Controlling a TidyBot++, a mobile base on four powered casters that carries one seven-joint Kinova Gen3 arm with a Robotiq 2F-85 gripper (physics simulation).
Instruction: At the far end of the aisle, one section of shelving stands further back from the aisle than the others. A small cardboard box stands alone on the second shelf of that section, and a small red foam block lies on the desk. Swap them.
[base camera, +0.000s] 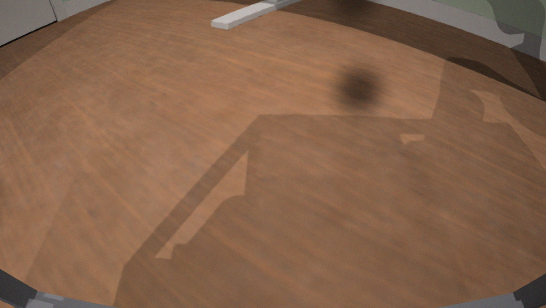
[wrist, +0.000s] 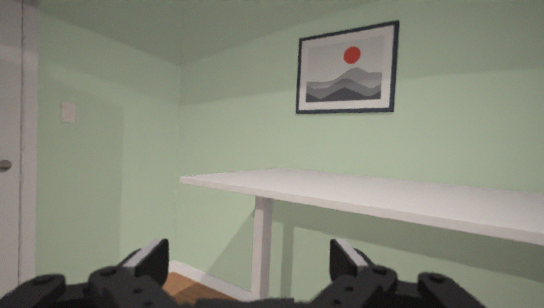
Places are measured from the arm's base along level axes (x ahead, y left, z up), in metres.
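Where they show: gripper, fingertip midpoint: (wrist: 250, 256).
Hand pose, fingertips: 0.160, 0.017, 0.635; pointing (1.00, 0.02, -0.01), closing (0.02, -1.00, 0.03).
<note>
After its pixels a point has its place, as x, y, z.
The white desk (wrist: 350, 195) {0.838, -0.257, 0.553} runs from the middle of the wrist view to its right edge, and the part of its top that shows bears no red foam block. One foot (base camera: 245, 16) of a white stand, which looks like the desk's, lies on the floor at the top of the base view. My gripper (wrist: 250, 256) {0.160, 0.017, 0.635} is open, with bare space between its fingertips, apart from the desk. The shelving, the small cardboard box and the red foam block do not show in either view.
A framed mountain picture (wrist: 347, 70) {1.537, -0.429, 1.110} hangs on the green wall above the desk. A door (wrist: 11, 210) {1.508, 1.283, 0.291} with a round knob is at the far left, beside a wall switch (wrist: 68, 112) {1.718, 1.150, 0.823}. The robot's shadow falls on the wooden floor (base camera: 150, 100) {0.621, 0.283, -0.396}. A white baseboard runs along the walls.
</note>
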